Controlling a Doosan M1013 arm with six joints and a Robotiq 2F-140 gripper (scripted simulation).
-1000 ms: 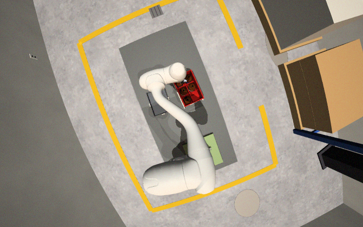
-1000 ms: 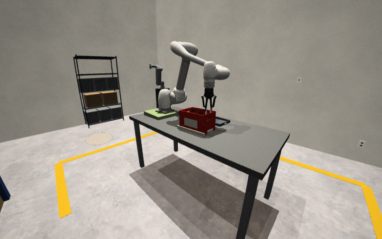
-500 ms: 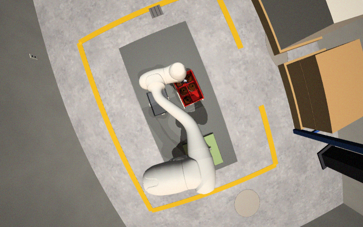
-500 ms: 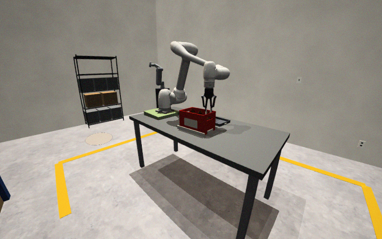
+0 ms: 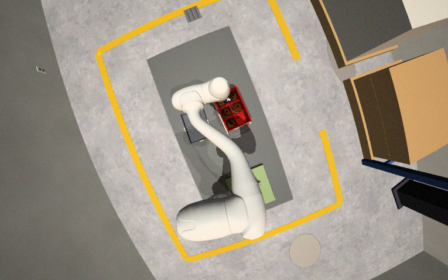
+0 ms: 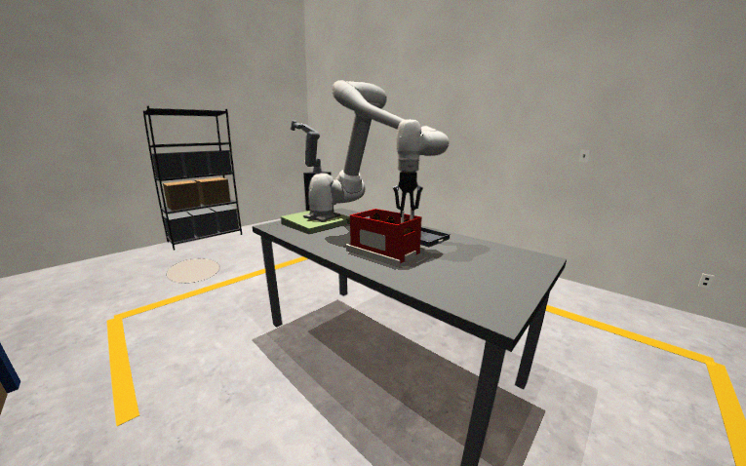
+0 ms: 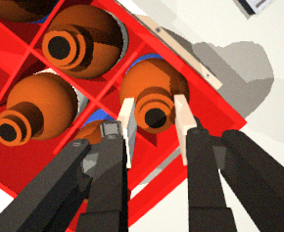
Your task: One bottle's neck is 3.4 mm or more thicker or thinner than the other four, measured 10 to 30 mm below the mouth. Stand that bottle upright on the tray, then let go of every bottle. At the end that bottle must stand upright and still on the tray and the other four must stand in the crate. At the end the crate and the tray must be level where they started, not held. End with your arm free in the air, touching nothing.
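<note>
The red crate lies 9 cm below my hand, 9 cm behind it and 3 cm to the right of it. The rest, counted from my hand: dark grey tray (27 cm to the left, 16 cm below, 4 cm behind).
</note>
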